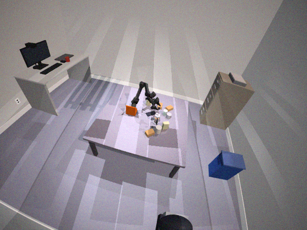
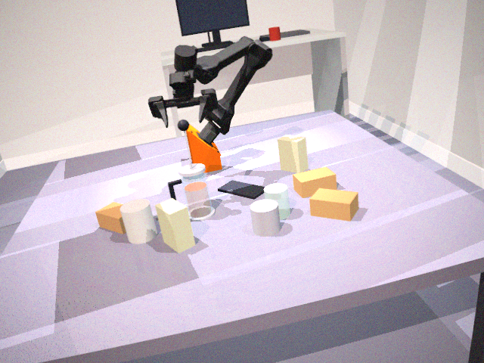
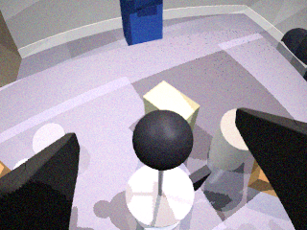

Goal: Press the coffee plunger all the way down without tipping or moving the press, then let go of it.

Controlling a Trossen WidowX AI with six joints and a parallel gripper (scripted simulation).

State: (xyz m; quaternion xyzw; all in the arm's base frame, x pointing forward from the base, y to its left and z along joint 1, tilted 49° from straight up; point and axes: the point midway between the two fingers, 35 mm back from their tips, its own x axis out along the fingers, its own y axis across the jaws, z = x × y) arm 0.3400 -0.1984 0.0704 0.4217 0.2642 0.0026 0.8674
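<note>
Now: the glass coffee press 2 cm to the right of my gripper tip and 14 cm below it. Round my gripper tip: pale cylinder (5 cm ahead, 17 cm to the right, 23 cm below); dark flat plate (10 cm behind, 15 cm to the left, 27 cm below).
</note>
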